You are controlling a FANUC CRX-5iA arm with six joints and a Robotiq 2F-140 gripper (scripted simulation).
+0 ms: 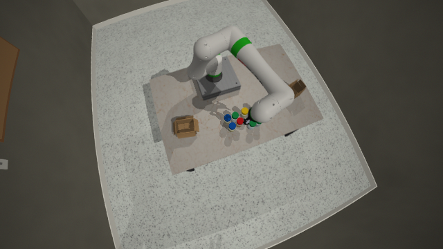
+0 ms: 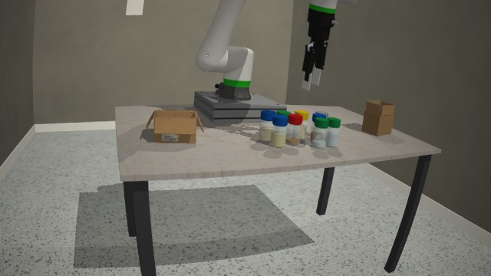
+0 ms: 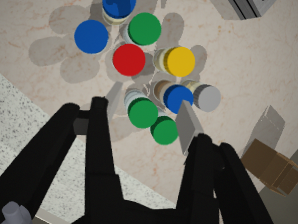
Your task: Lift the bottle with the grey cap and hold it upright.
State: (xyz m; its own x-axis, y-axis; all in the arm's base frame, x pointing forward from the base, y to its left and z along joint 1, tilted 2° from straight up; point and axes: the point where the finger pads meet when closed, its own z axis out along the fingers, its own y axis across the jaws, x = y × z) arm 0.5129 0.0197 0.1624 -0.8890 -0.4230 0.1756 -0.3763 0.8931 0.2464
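My gripper is now 40 mm past the blue-capped bottle, 90 mm to the right of it and 200 mm above it. The rest, counted from my hand: yellow-capped bottle: 90 mm behind, 40 mm to the left, 200 mm below; then red-capped bottle: 40 mm behind, 30 mm to the right, 200 mm below; then green-capped bottle: 90 mm behind, 40 mm to the right, 200 mm below.
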